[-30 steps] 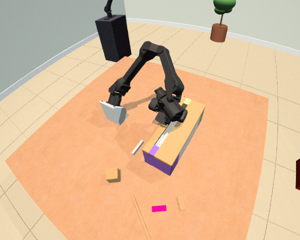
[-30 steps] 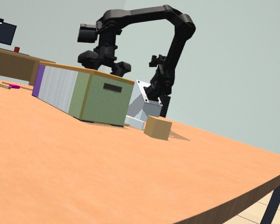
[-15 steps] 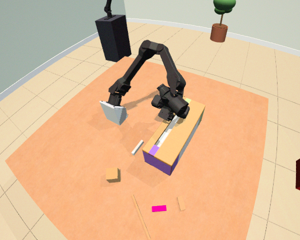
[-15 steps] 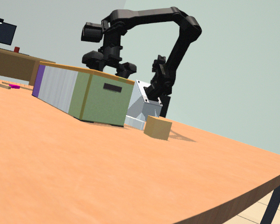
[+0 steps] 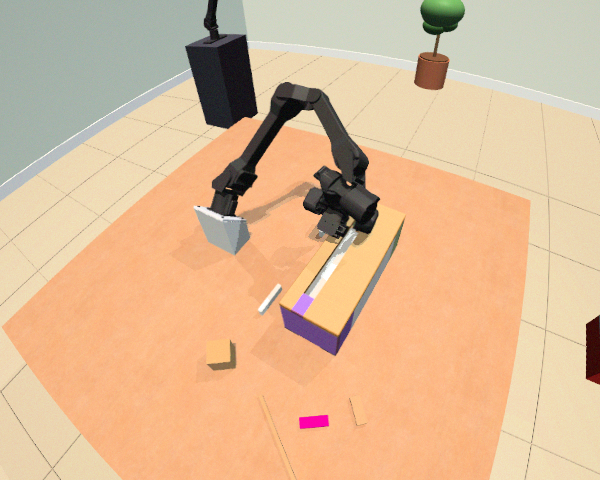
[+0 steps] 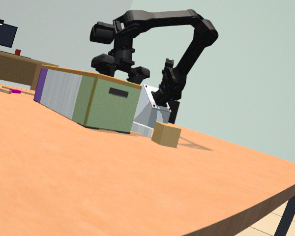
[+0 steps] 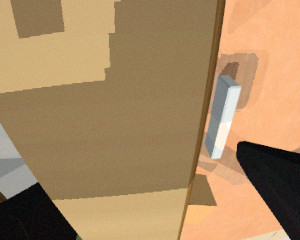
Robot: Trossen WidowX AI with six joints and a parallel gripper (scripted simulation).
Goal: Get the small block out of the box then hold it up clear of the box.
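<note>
The tan block lies 50 mm ahead of my gripper tip and 20 mm to the left of it. The rest, counted from my gripper tip: long box 110 mm to the right, 30 mm below, 30 mm ahead; thin stick 530 mm to the right, 100 mm ahead, 80 mm below.
</note>
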